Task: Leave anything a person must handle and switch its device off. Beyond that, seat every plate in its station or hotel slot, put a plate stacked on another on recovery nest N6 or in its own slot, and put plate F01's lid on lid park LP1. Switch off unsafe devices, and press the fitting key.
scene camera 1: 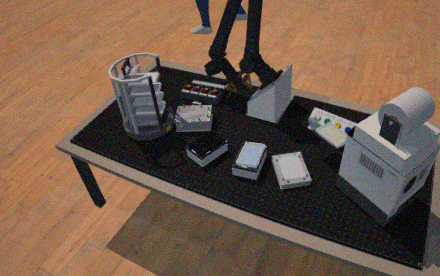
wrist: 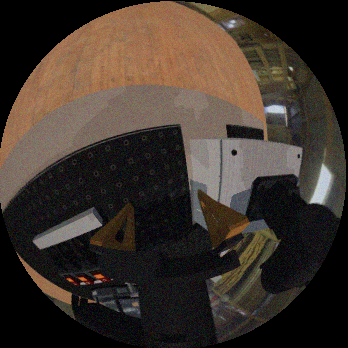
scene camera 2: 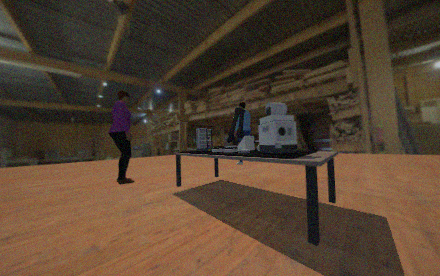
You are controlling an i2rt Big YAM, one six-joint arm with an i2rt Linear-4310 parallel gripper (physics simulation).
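Pixels of known places: gripper, fingertip midpoint: (scene camera 1: 244, 90) (wrist: 162, 199); arm's base, link origin: (scene camera 1: 271, 81) (wrist: 272, 195) (scene camera 2: 246, 139).
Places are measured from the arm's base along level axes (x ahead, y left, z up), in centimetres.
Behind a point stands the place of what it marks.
Observation:
My gripper (scene camera 1: 238, 85) @[x -3.0, y -16.7, z -11.8 cm] (wrist: 162, 199) @[x -3.0, y -16.7, z -11.8 cm] is open and empty, low over the table between the switch strip and the grey wedge. The switch strip (scene camera 1: 201, 92) @[x 9.2, y -34.0, z -9.7 cm] has several switches glowing orange; some glowing switches (wrist: 86, 278) @[x 7.4, y -37.2, z -9.7 cm] show at lower left in the wrist view. A black plate (scene camera 1: 207, 143) @[x 42.8, y -9.6, z -7.9 cm] sits on a grey block, and a blue-topped plate (scene camera 1: 251, 154) @[x 40.7, y 9.7, z -7.8 cm] sits on another. A white-topped block (scene camera 1: 291, 170) @[x 38.9, y 26.1, z -11.0 cm] stands right of them. A pale plate (scene camera 1: 332, 135) @[x 22.2, y 36.4, z -2.3 cm] lies tilted against the button panel (scene camera 1: 318, 119) @[x 7.9, y 26.3, z -8.1 cm]. The plate hotel (scene camera 1: 142, 101) @[x 46.0, y -38.2, z 7.3 cm] (scene camera 2: 203, 139) @[x 45.6, y -37.9, z 2.3 cm] stands at left. Plate and key labels are unreadable.
A grey wedge (scene camera 1: 272, 97) @[x 10.4, y 4.9, z -1.3 cm] (wrist: 207, 160) @[x -6.4, y -8.0, z -11.5 cm] stands close beside the gripper. A grey open-topped station (scene camera 1: 194, 121) @[x 32.2, y -23.3, z -8.7 cm] is beside the hotel. A large white machine (scene camera 1: 372, 162) @[x 42.7, y 55.0, z 9.5 cm] (scene camera 2: 277, 132) @[x 45.6, y 67.2, z 3.5 cm] fills the right end. A person in purple (scene camera 2: 120, 120) stands left, another in blue (scene camera 2: 245, 122) behind the table.

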